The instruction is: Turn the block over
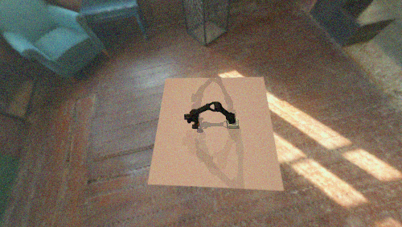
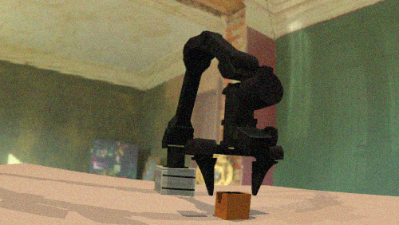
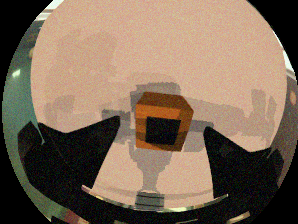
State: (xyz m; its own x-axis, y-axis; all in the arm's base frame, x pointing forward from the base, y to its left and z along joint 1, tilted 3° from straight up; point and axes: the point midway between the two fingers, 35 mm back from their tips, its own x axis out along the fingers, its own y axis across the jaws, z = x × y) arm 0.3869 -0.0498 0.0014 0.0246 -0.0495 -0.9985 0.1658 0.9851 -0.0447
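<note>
The orange block is 10 mm below my gripper tip.
</note>
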